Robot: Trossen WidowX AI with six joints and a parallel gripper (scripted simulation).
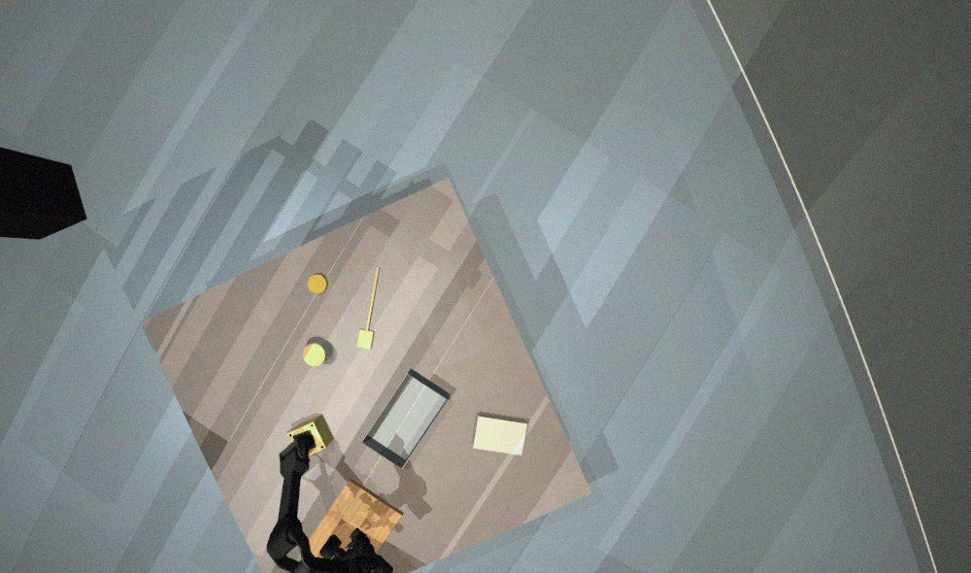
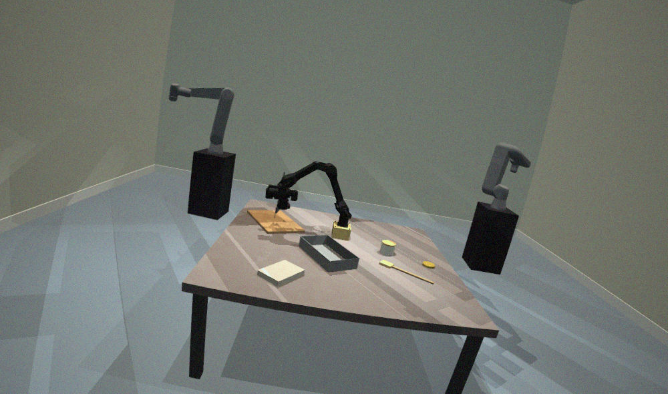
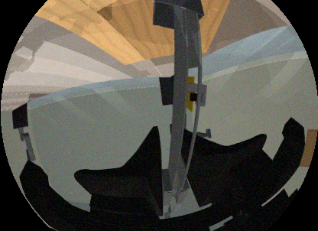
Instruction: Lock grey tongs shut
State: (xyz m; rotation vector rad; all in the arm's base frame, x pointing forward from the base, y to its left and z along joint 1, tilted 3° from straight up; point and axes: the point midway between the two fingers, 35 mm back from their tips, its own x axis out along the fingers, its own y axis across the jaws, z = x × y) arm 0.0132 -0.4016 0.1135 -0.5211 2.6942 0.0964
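My gripper tip is now 17 cm above the wooden board. Round my gripper tip: cream block 66 cm ahead, 18 cm to the left, 16 cm below; then yellow disc 93 cm to the left, 22 cm ahead, 16 cm below; then roasting tin 37 cm ahead, 36 cm to the left, 14 cm below.
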